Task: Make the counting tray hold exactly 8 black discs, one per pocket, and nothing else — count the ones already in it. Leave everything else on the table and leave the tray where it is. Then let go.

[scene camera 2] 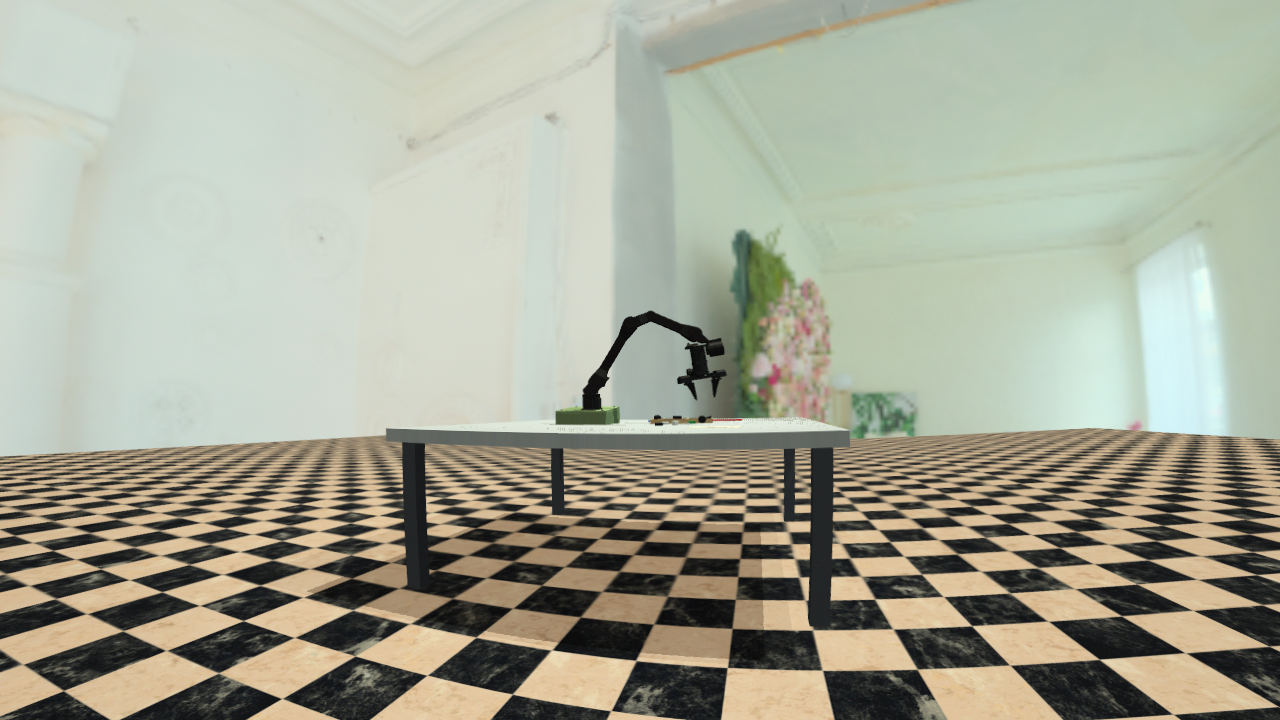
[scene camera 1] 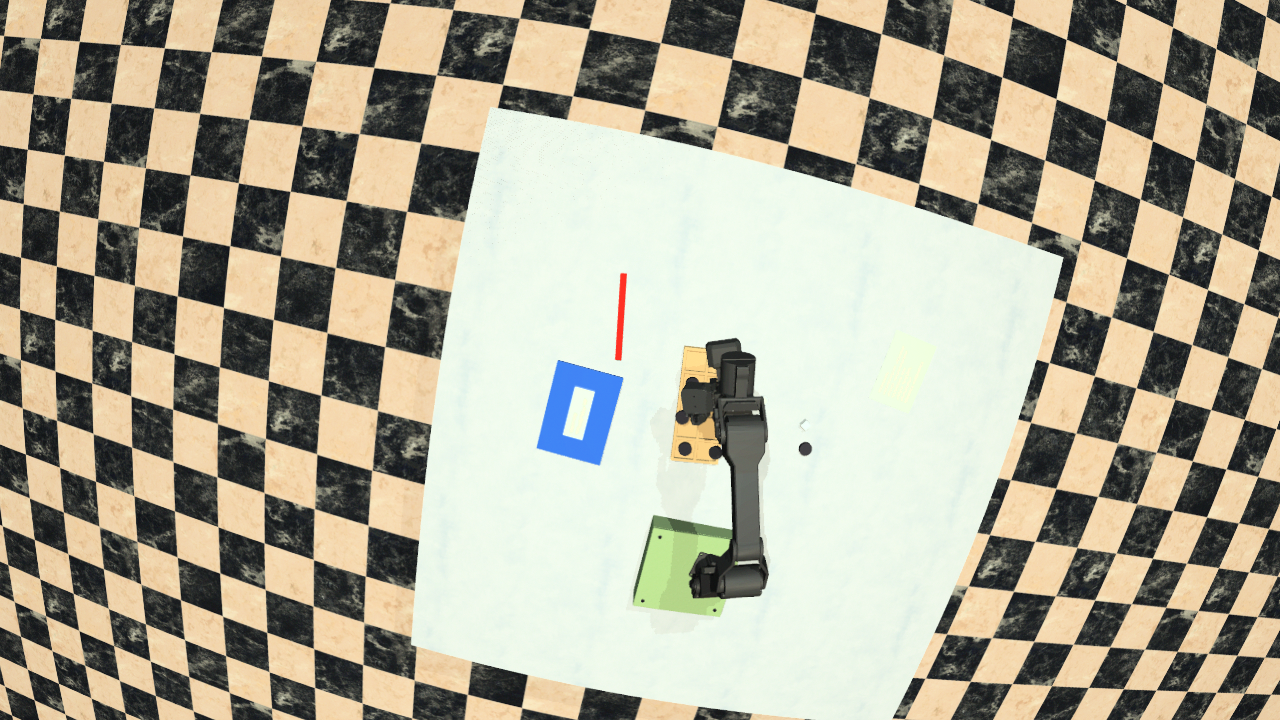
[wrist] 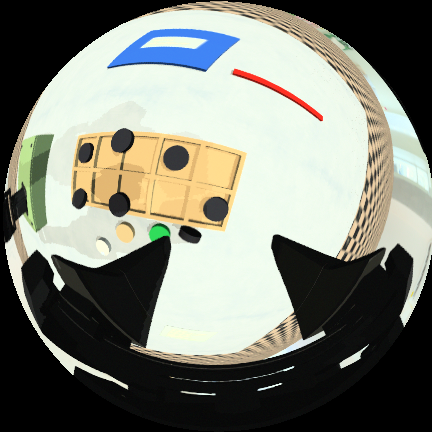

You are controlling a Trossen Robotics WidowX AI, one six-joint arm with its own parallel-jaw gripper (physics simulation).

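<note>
The tan counting tray (scene camera 1: pixel 694 349) (wrist: pixel 240 172) has two rows of pockets. In the wrist view, black discs show on its far row (wrist: pixel 86 152) (wrist: pixel 122 140) (wrist: pixel 176 158) and near row (wrist: pixel 79 198) (wrist: pixel 119 204) (wrist: pixel 216 209); some overlap dividers, so their exact seating is unclear. The last far pocket is empty. Another black disc (wrist: pixel 190 234) is tilted outside the near edge, beside a green disc (wrist: pixel 159 233). A separate black disc (scene camera 1: pixel 804 448) lies right of the tray. My gripper (scene camera 2: pixel 705 396) (wrist: pixel 221 241) is open and empty, above table height near the tray. The arm hides part of the tray in the overhead view.
A tan disc (wrist: pixel 125 231) and a white disc (wrist: pixel 103 246) lie beside the tray. A blue frame (scene camera 1: pixel 602 416) (wrist: pixel 220 47), a red bar (scene camera 1: pixel 621 317) and a pale yellow mat (scene camera 1: pixel 902 368) lie farther out. The green base (scene camera 1: pixel 662 573) stands below the tray overhead.
</note>
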